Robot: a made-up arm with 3 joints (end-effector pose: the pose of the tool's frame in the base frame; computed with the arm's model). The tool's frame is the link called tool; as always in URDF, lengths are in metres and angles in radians.
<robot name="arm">
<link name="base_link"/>
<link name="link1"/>
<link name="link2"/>
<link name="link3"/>
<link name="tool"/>
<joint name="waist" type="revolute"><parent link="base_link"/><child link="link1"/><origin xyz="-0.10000 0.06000 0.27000" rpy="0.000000 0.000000 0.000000"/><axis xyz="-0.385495 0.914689 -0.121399"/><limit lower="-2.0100" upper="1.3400"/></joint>
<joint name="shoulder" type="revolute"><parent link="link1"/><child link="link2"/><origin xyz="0.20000 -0.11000 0.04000" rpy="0.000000 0.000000 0.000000"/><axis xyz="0 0 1"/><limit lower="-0.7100" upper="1.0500"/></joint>
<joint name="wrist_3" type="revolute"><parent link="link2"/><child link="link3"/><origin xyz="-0.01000 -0.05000 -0.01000" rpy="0.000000 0.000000 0.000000"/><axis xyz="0 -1 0"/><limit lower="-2.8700" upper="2.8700"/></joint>
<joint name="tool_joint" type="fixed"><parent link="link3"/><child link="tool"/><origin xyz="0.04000 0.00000 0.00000" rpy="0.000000 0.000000 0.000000"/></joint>
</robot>
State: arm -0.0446 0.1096 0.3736
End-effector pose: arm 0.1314 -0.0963 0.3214 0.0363 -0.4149 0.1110
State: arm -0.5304 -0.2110 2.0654
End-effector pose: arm 0.0294 -0.1010 0.3745 0.0115 -2.5075 -0.3822
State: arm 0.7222 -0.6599 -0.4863
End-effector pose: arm 0.0574 -0.1276 0.2129 -0.3107 1.0010 -0.8415
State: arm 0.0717 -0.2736 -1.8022
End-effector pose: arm 0.0659 -0.0948 0.2544 0.2303 1.8498 -0.2363
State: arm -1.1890 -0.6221 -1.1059
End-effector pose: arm 0.0391 -0.0961 0.3788 0.8403 0.1368 0.0611
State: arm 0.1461 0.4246 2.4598
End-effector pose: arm 0.0865 -0.1131 0.3102 0.4704 -2.2754 0.2030
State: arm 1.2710 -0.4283 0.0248
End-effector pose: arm 0.0330 -0.1549 0.1808 -0.7397 1.0218 -0.5132
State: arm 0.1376 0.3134 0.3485
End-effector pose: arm 0.1432 -0.0914 0.2911 0.0190 -0.2128 0.2978
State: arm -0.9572 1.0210 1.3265
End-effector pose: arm 0.0387 -0.1041 0.4596 0.6790 -2.1616 1.0876
